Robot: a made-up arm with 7 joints. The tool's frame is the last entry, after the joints. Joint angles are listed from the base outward. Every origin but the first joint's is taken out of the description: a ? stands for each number. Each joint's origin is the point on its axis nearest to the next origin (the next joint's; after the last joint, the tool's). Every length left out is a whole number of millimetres.
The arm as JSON. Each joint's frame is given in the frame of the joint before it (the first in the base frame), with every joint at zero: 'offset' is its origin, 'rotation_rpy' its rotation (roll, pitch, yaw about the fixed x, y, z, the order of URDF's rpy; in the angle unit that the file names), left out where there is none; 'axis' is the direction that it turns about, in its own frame. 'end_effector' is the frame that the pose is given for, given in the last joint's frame.
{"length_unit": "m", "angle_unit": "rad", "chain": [
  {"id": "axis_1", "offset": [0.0, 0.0, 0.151], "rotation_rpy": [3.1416, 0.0, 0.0], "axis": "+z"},
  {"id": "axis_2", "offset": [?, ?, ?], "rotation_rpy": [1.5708, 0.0, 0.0], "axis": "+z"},
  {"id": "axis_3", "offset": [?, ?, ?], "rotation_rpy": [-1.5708, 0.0, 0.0], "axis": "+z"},
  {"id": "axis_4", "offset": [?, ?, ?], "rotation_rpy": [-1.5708, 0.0, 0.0], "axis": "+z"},
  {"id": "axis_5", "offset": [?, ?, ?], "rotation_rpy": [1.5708, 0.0, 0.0], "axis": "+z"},
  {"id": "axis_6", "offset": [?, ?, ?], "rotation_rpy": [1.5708, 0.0, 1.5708], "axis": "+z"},
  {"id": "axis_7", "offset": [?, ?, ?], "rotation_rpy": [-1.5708, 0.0, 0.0], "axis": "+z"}
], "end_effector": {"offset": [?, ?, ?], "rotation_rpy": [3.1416, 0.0, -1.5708]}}
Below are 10 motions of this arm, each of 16 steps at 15 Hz.
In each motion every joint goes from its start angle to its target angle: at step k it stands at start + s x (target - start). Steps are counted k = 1, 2, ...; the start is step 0. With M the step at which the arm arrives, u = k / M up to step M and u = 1 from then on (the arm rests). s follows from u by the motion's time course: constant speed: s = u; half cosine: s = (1 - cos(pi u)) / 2; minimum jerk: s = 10 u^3 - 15 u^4 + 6 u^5.
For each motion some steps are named. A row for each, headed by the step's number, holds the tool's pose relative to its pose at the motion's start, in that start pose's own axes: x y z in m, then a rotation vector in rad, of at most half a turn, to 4 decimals.
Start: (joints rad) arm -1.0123 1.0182 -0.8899 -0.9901 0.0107 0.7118 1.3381
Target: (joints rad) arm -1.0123 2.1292 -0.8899 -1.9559 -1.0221 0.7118 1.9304
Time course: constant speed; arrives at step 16
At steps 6, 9, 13, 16:
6: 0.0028 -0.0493 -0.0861 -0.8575 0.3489 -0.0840
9: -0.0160 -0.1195 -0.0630 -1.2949 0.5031 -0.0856
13: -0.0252 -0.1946 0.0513 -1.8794 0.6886 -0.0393
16: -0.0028 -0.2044 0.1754 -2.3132 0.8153 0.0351

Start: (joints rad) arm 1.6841 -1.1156 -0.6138 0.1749 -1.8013 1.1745 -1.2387
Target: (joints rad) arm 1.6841 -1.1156 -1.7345 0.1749 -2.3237 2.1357 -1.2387
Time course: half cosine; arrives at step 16
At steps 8, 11, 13, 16:
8: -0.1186 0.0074 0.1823 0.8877 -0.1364 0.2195
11: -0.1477 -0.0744 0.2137 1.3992 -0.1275 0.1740
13: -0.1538 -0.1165 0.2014 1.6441 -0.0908 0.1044
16: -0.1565 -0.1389 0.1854 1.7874 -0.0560 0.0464

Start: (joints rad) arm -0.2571 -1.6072 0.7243 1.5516 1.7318 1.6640 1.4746
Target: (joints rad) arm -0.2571 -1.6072 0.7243 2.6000 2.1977 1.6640 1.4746
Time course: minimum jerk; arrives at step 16
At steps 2, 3, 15, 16:
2: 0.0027 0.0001 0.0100 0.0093 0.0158 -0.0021
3: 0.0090 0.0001 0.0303 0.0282 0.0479 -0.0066
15: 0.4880 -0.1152 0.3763 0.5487 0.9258 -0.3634
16: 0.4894 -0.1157 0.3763 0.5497 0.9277 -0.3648

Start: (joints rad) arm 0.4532 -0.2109 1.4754 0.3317 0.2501 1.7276 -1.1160
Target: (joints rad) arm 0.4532 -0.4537 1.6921 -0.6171 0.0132 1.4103 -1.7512
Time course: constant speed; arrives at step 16
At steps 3, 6, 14, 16:
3: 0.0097 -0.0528 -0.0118 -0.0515 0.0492 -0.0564
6: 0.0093 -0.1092 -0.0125 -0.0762 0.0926 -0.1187
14: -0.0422 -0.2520 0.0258 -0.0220 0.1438 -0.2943
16: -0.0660 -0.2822 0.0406 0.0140 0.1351 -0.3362

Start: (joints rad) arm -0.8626 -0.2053 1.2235 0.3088 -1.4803 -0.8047 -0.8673
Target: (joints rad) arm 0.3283 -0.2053 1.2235 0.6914 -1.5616 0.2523 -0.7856
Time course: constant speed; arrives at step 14
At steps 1, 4, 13, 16:
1: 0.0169 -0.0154 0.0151 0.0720 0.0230 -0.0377
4: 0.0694 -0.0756 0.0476 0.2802 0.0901 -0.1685
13: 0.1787 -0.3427 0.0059 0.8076 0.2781 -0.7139
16: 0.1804 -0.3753 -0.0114 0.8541 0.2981 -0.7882

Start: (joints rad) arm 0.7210 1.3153 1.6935 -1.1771 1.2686 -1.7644 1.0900
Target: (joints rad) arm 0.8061 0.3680 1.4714 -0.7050 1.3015 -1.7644 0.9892
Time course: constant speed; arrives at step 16
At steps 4, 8, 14, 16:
4: 0.0528 0.0550 0.1433 0.2409 -0.0280 0.0164
8: 0.0795 0.0701 0.3044 0.4888 -0.0430 0.0629
14: 0.0779 0.0104 0.5444 0.8647 -0.0435 0.1912
16: 0.0697 -0.0308 0.6165 0.9890 -0.0382 0.2500

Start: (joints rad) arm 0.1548 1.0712 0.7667 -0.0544 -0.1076 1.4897 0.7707
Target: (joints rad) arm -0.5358 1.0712 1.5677 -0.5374 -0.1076 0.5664 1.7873
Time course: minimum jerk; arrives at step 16
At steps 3, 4, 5, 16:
3: 0.0043 0.0022 -0.0452 -0.0279 -0.0622 -0.0567
4: 0.0116 0.0020 -0.0932 -0.0543 -0.1327 -0.1205
5: 0.0255 -0.0027 -0.1548 -0.0826 -0.2319 -0.2094
16: 0.1926 -0.2701 -0.4235 0.1778 -1.1694 -1.0987

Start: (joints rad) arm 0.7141 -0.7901 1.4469 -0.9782 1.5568 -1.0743 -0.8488
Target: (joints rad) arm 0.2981 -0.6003 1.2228 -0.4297 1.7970 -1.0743 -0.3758
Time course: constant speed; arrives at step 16
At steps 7, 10, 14, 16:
7: 0.0593 -0.0504 0.0806 0.0128 -0.1498 -0.3909
10: 0.0706 -0.0712 0.1239 0.0242 -0.2272 -0.5368
14: 0.0715 -0.0924 0.1875 0.0467 -0.3394 -0.7080
16: 0.0661 -0.0987 0.2208 0.0614 -0.3982 -0.7828

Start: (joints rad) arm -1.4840 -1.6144 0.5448 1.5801 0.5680 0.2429 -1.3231
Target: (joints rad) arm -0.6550 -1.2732 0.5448 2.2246 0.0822 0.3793 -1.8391
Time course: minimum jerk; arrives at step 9
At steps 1, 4, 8, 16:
1: -0.0028 0.0046 0.0002 -0.0015 -0.0074 0.0231
4: -0.1218 0.0996 -0.0207 -0.0715 -0.2456 0.7947
8: -0.2335 0.0649 -0.1235 -0.2653 -0.5860 1.9708
16: -0.2337 0.0634 -0.1257 -0.2704 -0.5925 1.9934

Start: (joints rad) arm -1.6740 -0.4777 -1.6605 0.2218 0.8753 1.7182 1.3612
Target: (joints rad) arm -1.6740 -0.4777 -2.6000 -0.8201 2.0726 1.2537 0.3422
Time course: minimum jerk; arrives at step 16
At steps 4, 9, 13, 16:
4: 0.0019 0.0322 -0.0281 0.0034 -0.1306 0.0324
9: 0.0389 0.0704 -0.3615 -0.3319 -0.8393 0.4401
13: 0.1386 -0.0893 -0.6112 -0.7630 -1.2056 0.9291
16: 0.1580 -0.1233 -0.6379 -0.8300 -1.2478 1.0132

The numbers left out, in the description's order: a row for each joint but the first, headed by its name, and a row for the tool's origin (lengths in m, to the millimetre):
axis_2: 0.256 0.19 0.0
axis_3: -0.11 -0.411 0.0
axis_4: -0.124 0.029 0.0
axis_5: -0.05 0.023 0.0
axis_6: 0.202 -0.045 0.0
axis_7: -0.282 -0.097 0.0
tool: -0.276 0.055 0.0

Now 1 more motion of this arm.
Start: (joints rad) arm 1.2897 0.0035 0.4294 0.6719 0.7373 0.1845 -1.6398
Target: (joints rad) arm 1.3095 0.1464 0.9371 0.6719 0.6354 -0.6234 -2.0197
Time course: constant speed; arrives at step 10
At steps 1, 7, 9, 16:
1: 0.0126 -0.0049 -0.0282 -0.0090 0.1187 0.0133
7: 0.0396 -0.0492 -0.1700 0.0702 0.8273 0.0526
9: 0.0372 -0.0669 -0.2040 0.1468 1.0541 0.0437
16: 0.0351 -0.0760 -0.2186 0.1944 1.1640 0.0337

